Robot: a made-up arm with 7 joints. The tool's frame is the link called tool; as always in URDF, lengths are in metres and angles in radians.
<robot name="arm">
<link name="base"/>
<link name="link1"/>
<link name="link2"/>
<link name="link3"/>
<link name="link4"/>
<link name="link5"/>
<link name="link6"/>
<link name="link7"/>
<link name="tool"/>
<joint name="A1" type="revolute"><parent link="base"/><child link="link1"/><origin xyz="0.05 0.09 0.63" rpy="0 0 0"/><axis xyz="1 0 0"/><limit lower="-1.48" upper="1.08"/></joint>
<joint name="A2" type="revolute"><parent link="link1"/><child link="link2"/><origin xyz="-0.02 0.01 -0.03" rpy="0 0 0"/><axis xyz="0 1 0"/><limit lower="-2.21" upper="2.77"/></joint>
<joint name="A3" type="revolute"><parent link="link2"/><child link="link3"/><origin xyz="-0.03 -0.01 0" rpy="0 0 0"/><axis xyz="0.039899 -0.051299 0.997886"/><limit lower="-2.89" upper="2.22"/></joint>
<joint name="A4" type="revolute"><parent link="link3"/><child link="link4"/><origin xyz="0.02 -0.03 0" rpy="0 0 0"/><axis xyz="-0.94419 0.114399 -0.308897"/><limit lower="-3.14" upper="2.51"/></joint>
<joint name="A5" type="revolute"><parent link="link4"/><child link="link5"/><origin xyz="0.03 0 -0.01" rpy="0 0 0"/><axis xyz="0 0 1"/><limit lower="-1.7" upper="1.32"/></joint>
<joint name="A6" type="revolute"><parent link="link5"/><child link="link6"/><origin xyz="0.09 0.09 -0.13" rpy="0 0 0"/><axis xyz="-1 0 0"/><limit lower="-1.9" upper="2.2"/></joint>
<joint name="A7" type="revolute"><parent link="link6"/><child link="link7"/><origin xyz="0.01 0.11 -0.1" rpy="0 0 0"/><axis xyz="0 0 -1"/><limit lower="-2.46" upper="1.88"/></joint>
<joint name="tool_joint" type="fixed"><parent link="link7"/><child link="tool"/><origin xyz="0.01 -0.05 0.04" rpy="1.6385 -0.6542 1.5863"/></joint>
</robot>
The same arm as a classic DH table. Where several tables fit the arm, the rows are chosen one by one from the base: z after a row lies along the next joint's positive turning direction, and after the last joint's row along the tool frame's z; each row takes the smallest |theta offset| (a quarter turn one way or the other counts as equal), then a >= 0, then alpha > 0; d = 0 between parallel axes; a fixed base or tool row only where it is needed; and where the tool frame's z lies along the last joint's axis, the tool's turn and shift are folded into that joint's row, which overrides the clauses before.
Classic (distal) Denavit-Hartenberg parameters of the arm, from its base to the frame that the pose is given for. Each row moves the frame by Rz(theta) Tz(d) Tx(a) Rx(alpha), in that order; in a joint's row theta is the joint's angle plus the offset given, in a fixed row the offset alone. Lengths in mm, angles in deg.
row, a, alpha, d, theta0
base (fixed), 90, 90, 630, 90
A1, 30, -90, 30, -90
A2, -30, 92.94, -0.1, -87.71
A3, -27.7, -110.6, -7.5, 84.08
A4, 3.6, 107.99, -55.8, 2.82
A5, 90, -90, -149.7, 6.91
A6, 110, -90, -100, 0
A7, -50.5, -86.92, 59.6, -3.25
tool (fixed), 0, 0, 7.2, 37.55
Joint limits (deg, base to tool): -84.8..61.88 -126.62..158.71 -165.58..127.2 -179.91..143.81 -97.4..75.63 -108.86..126.05 -140.95..107.72

